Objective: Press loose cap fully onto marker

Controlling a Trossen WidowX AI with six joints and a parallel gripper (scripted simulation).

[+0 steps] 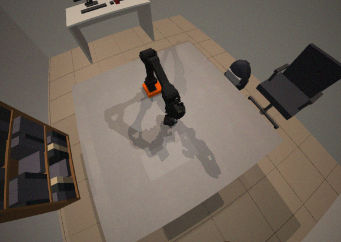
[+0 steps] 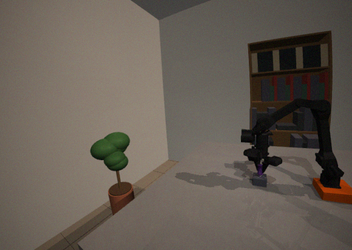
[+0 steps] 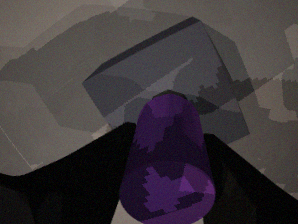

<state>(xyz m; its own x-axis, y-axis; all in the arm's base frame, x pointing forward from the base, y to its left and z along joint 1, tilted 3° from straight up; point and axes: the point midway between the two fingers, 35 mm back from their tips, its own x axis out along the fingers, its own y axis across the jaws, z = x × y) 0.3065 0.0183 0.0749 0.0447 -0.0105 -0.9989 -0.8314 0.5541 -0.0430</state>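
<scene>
The purple cap is 10 mm above my gripper tip. Also, from my gripper tip: grey holder block 50 mm below.
</scene>
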